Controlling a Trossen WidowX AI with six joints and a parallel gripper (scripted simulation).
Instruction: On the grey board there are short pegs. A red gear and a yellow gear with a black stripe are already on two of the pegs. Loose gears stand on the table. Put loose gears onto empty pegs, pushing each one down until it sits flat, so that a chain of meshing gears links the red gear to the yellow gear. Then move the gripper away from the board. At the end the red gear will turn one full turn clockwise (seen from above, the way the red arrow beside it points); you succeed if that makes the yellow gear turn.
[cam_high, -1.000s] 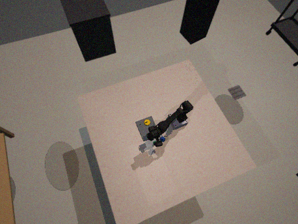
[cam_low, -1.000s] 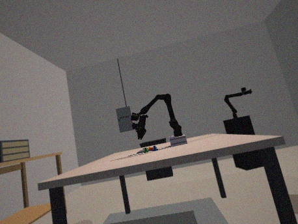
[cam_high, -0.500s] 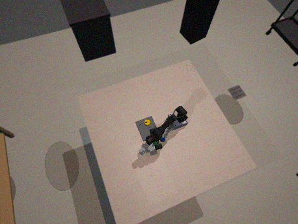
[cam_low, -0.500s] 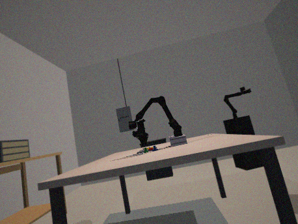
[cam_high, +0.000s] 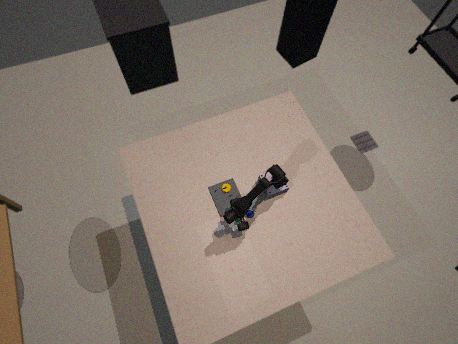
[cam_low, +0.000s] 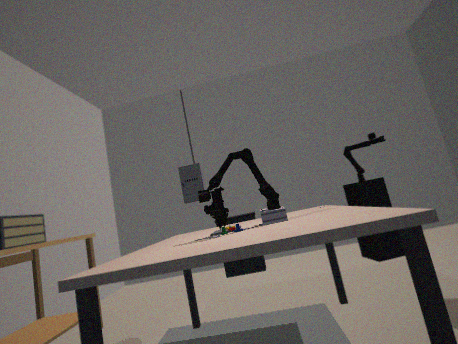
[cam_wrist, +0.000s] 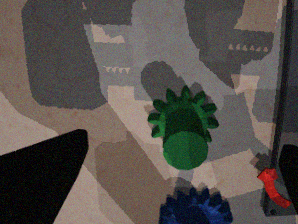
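Right now my gripper tip is 20 mm above the green gear. Also, from my gripper tip: red gear: 80 mm to the right, 50 mm behind, 20 mm below; dark blue gear: 80 mm behind, 20 mm below, 10 mm to the left; red arrow: 60 mm behind, 50 mm to the right, 30 mm below.
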